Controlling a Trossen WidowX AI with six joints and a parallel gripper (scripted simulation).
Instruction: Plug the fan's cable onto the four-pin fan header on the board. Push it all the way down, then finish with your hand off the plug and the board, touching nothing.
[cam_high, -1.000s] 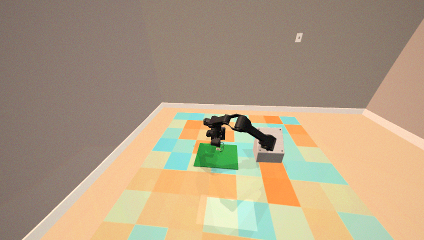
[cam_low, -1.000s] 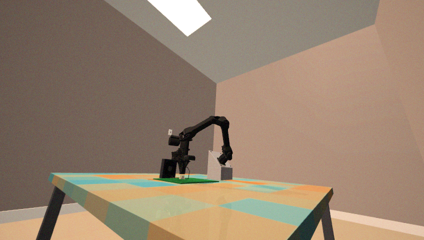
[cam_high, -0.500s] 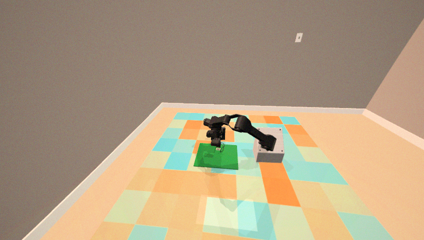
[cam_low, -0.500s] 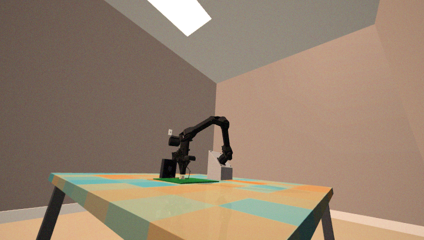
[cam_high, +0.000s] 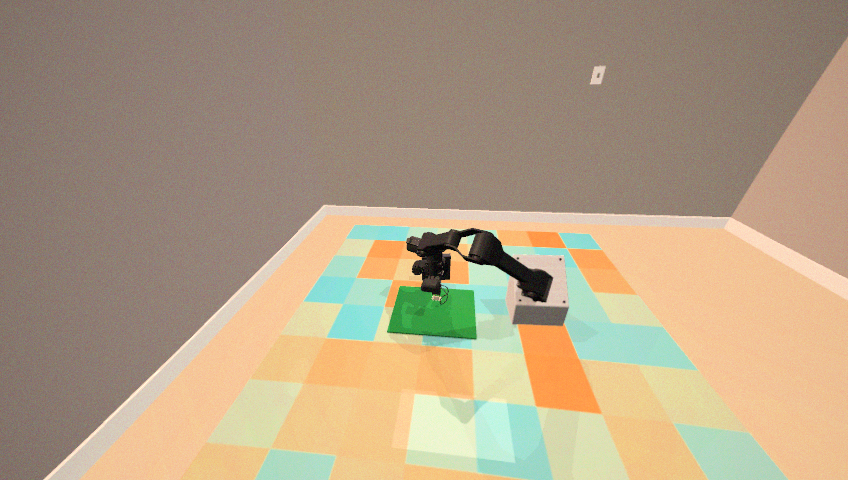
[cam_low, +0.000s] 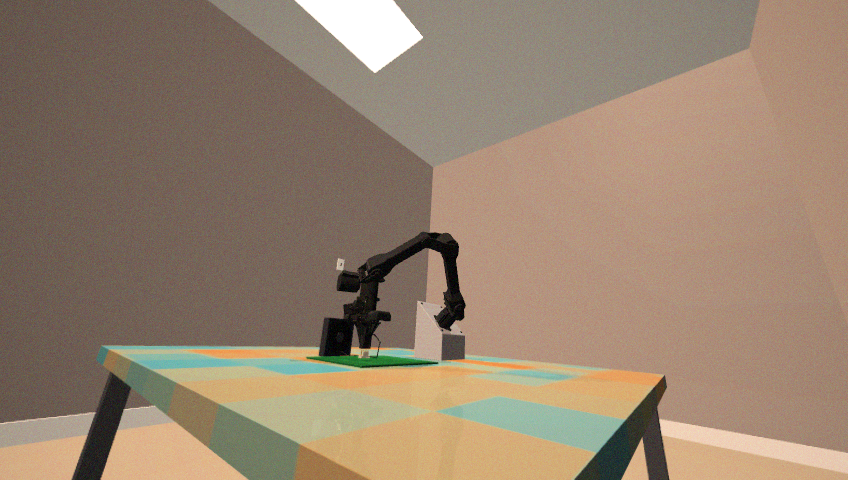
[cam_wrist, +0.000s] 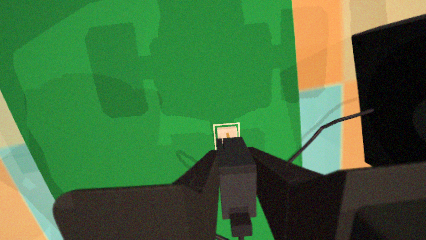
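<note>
Right now my gripper tip is 10 mm past the black plug and 10 mm below it. From my gripper tip the other things lie so: green board 10 mm behind, 60 mm to the left, 60 mm below; then black fan 20 mm ahead, 120 mm to the right, 20 mm above.
</note>
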